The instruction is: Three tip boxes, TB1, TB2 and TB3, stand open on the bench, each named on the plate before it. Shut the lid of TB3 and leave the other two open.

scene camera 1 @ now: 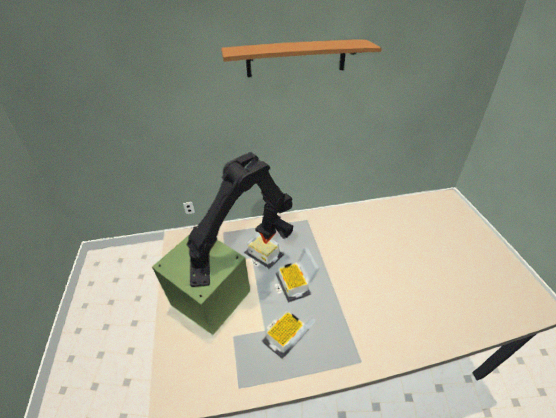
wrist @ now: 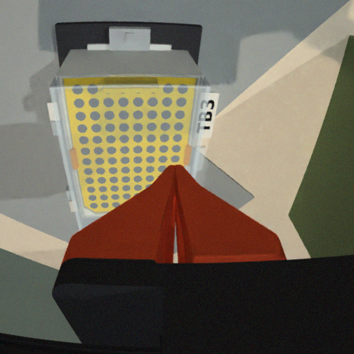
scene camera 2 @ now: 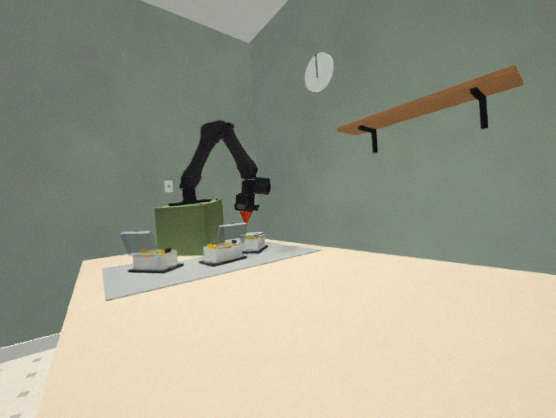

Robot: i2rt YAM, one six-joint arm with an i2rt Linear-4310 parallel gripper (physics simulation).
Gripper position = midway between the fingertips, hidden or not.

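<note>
My gripper (wrist: 174, 176). Grey mat (wrist: 235, 50).
</note>
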